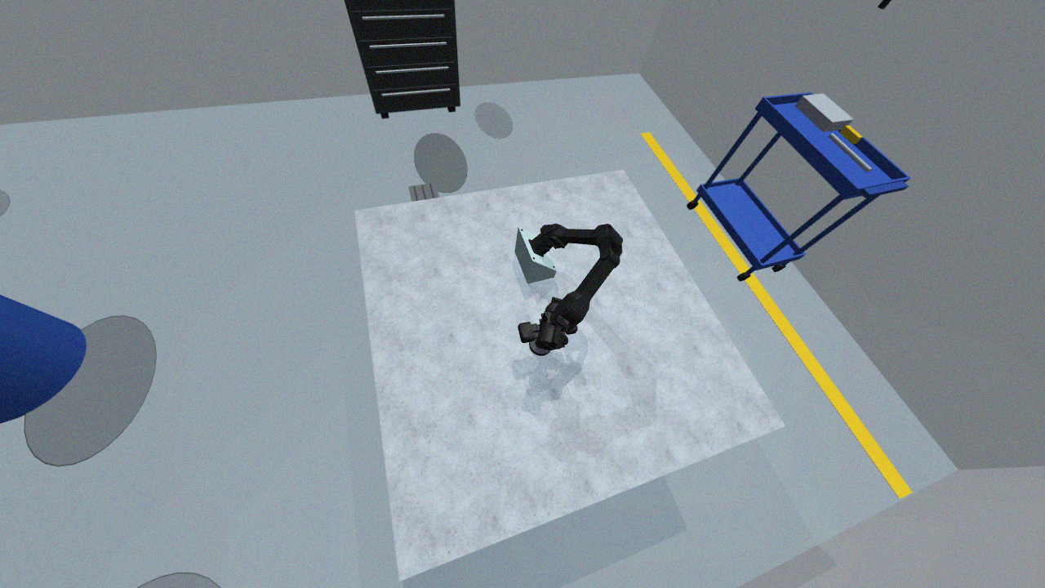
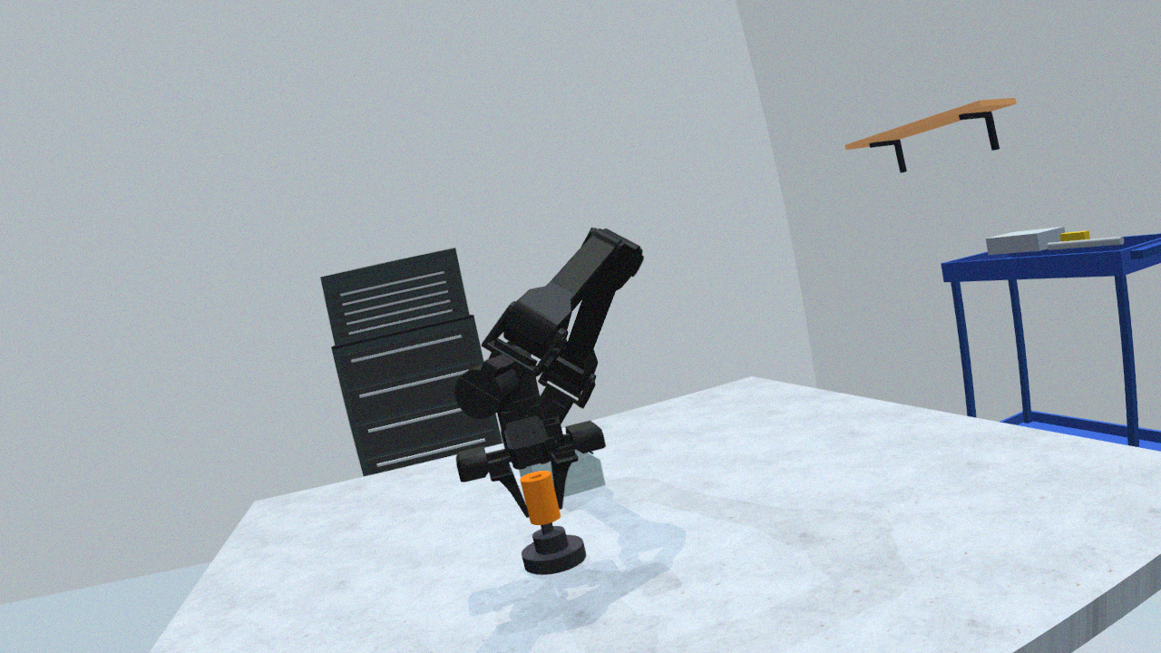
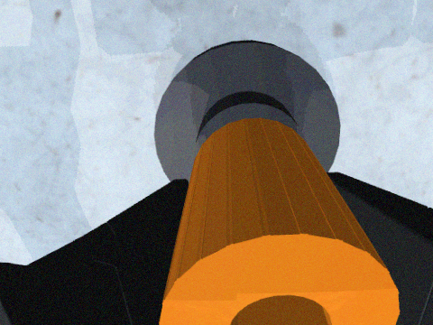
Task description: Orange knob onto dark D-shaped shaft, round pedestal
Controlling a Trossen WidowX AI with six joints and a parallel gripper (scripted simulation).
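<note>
Now: gripper tip 20 mm below the orange knob. The rest, counted from my gripper tip: dark round pedestal 40 mm below.
</note>
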